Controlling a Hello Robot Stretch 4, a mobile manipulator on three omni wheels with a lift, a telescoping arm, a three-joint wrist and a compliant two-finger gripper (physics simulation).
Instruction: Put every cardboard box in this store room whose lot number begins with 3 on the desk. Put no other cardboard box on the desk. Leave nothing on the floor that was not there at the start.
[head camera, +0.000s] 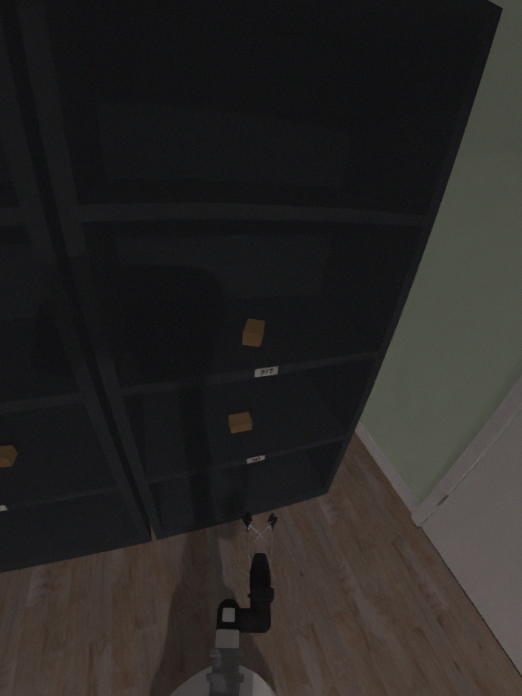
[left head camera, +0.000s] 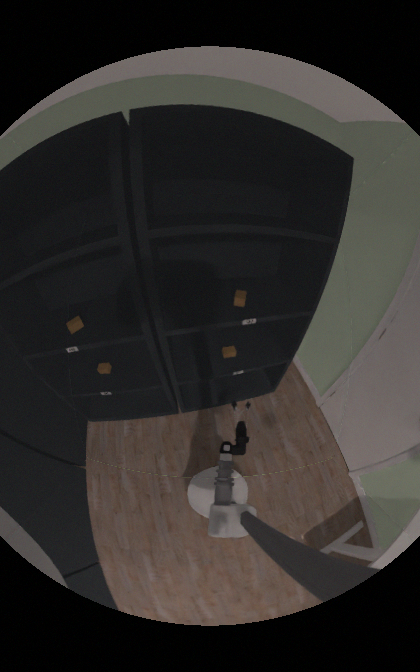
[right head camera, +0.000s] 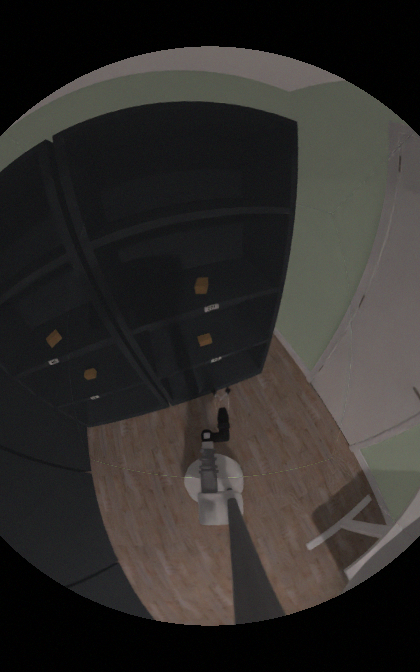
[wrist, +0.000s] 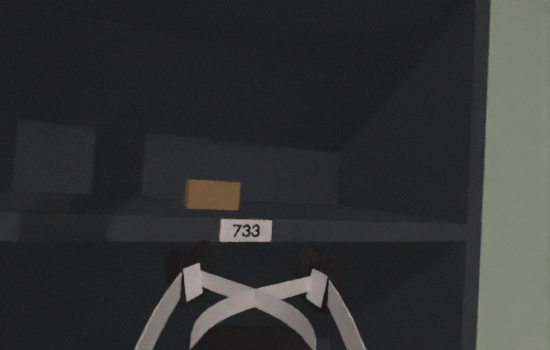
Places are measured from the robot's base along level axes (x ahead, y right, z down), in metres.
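Pixels of known places: gripper, fingertip midpoint: (head camera: 259, 512) (wrist: 256, 263).
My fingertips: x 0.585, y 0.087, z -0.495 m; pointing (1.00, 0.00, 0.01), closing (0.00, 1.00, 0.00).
Ahead of a thing's pixels: the offset from my fingertips to its top centre. "spot": to the spot under its first point.
A cardboard box {dz -0.060, dx +0.371, dy -0.087 m} (head camera: 240, 422) (left head camera: 229, 351) (right head camera: 205, 340) (wrist: 213, 195) sits on the lower shelf of the right-hand unit; the label {spot: dz +0.006, dx +0.219, dy -0.015 m} (wrist: 246, 230) on the shelf edge below it reads 733. Another cardboard box {dz -0.517, dx +0.372, dy -0.059 m} (head camera: 253, 332) (left head camera: 240, 298) (right head camera: 201, 285) sits one shelf higher, above a label (head camera: 266, 371) that looks like 377. My gripper (head camera: 260, 520) (left head camera: 241, 405) (right head camera: 222, 391) (wrist: 256, 263) is open and empty, low in front of this unit, below the 733 label in the wrist view. In the left-hand unit are two cardboard boxes, the upper (left head camera: 75, 325) (right head camera: 54, 338) and the lower {spot: dz -0.060, dx +0.103, dy -0.944 m} (head camera: 6, 455) (left head camera: 104, 368) (right head camera: 90, 374); their labels are too small to read.
Dark shelf units stand ahead, and dark panels (left head camera: 40, 500) (right head camera: 45, 515) run along the left. A green wall (head camera: 477, 281) and a pale door (head camera: 488, 550) are on the right. A pale leg frame (left head camera: 345, 537) (right head camera: 340, 522) stands at the lower right.
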